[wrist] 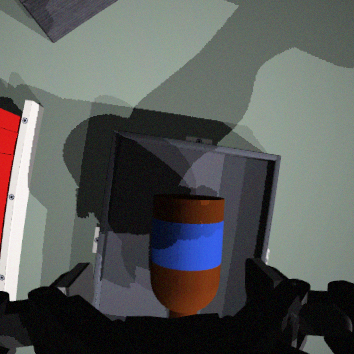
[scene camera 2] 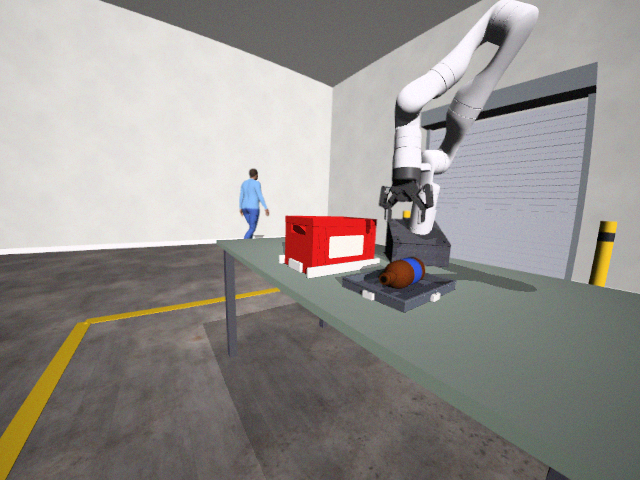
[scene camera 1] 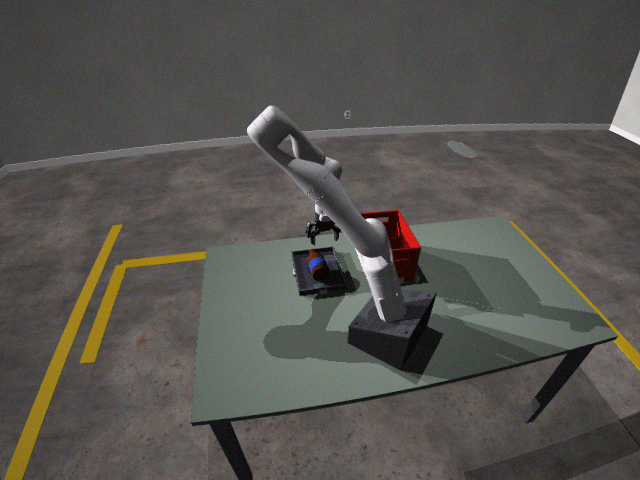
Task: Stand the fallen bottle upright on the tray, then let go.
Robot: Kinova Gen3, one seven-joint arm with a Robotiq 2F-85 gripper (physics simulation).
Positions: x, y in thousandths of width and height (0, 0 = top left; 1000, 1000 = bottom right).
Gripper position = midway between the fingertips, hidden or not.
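My gripper (scene camera 2: 630, 466) is visible to me, and I can see the same gripper (wrist: 479, 784) from the wrist as well. There is also a brown bottle (scene camera 2: 623, 572).
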